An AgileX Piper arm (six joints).
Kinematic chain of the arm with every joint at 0, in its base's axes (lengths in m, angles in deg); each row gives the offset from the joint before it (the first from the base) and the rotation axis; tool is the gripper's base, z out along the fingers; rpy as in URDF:
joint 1: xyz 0 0 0.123 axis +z
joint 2: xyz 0 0 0 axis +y
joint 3: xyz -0.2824 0 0.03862 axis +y
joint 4: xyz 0.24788 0 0.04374 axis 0.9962 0 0.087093
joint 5: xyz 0 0 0 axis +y
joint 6: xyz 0.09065 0 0.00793 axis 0.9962 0 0.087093
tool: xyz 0 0 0 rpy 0 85 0
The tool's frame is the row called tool.
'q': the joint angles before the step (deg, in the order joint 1, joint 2, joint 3, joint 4, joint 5, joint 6). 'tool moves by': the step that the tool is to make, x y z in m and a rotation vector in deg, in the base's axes. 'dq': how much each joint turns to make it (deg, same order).
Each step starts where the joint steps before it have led.
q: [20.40 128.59 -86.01 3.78 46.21 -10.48]
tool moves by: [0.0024 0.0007 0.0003 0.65 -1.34 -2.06]
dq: [0.00 0.00 0.00 -0.06 -1.58 2.03]
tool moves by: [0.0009 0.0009 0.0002 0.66 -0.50 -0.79]
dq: [0.00 0.00 0.00 0.52 -0.72 0.44]
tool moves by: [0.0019 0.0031 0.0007 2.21 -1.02 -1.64]
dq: [0.00 -0.01 0.00 2.26 -1.73 0.13]
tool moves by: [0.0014 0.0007 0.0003 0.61 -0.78 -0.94]
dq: [0.00 0.00 0.01 0.31 -1.01 0.67]
